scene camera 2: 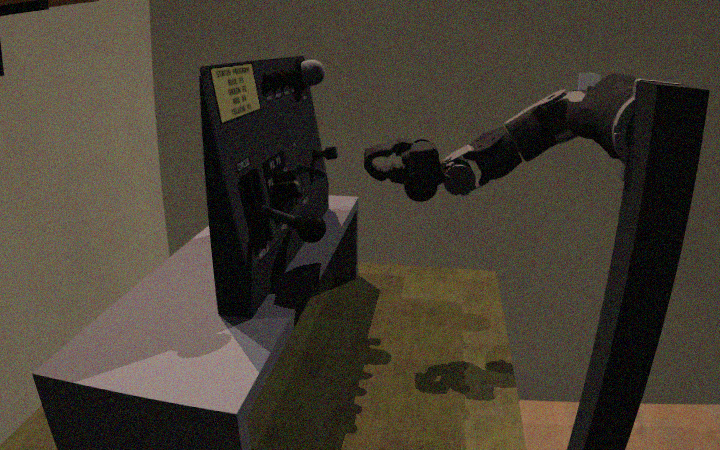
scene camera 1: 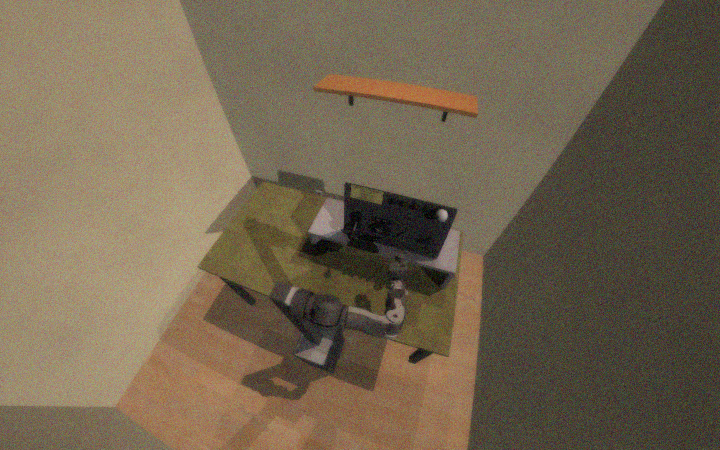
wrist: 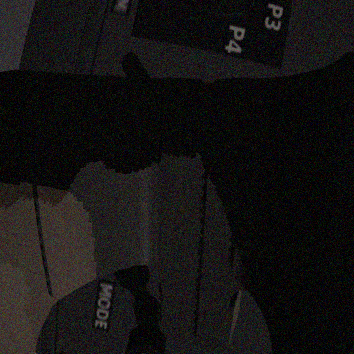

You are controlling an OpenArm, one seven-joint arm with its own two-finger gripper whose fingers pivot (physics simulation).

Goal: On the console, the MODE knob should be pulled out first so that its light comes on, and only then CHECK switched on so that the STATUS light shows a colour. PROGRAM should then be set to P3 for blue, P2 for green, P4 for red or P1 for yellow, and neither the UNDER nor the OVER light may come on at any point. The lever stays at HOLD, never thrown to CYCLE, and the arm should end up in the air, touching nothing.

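Note:
The dark console panel (scene camera 1: 406,231) (scene camera 2: 289,124) stands upright, dim in all views. My gripper (scene camera 1: 398,260) (scene camera 2: 368,160) is shut and empty, in the air in front of its right part, apart from it. A dark knob (scene camera 2: 329,153) sticks out on a stalk; which control it is, I cannot tell. The lever (scene camera 2: 309,229) is low in its slot. In the wrist view the MODE label (wrist: 103,306) shows beside a dark shape, and part of the PROGRAM plate (wrist: 190,25) shows P3 and P4; its pointer is hidden. I see no coloured light. CHECK's position is unreadable.
A pale ball (scene camera 1: 442,214) (scene camera 2: 312,72) stands out at the panel's top right. A yellow code card (scene camera 1: 366,194) (scene camera 2: 236,92) is top left. The panel stands on a pale box (scene camera 1: 328,214) (scene camera 2: 153,329) on the green table (scene camera 1: 233,254) (scene camera 2: 446,289). An orange shelf (scene camera 1: 398,92) hangs above.

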